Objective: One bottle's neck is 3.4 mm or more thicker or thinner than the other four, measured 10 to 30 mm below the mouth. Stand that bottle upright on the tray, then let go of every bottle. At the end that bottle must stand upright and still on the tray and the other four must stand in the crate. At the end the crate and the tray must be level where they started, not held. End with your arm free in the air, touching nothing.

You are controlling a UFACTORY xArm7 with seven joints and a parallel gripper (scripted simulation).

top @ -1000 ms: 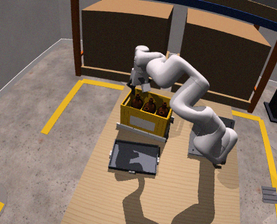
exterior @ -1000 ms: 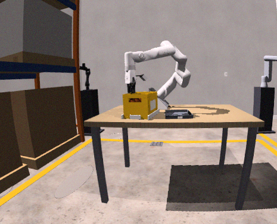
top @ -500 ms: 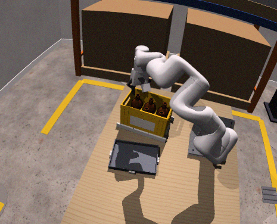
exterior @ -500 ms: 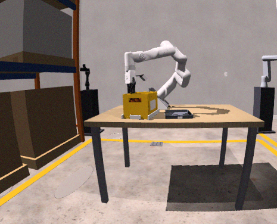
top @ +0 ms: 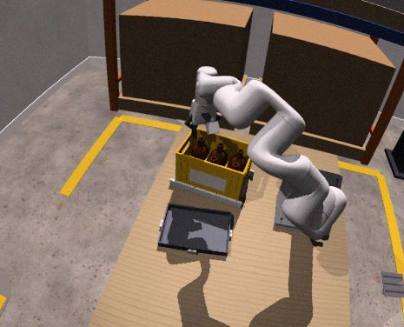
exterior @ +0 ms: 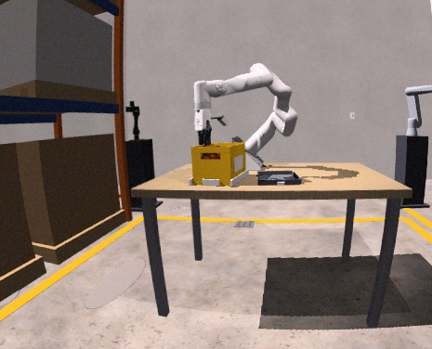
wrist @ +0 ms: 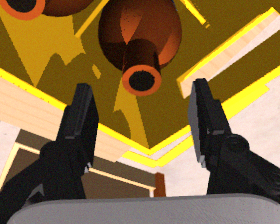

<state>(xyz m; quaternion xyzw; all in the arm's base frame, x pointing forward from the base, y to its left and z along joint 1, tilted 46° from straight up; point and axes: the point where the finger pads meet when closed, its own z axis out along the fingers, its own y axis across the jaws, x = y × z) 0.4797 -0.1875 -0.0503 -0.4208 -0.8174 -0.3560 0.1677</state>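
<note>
My gripper is now 80 mm past the yellow crate, 60 mm to the right of it and 110 mm above it. The rest, counted from my hand: dark grey tray: 60 mm behind, 340 mm to the left, 180 mm below.
</note>
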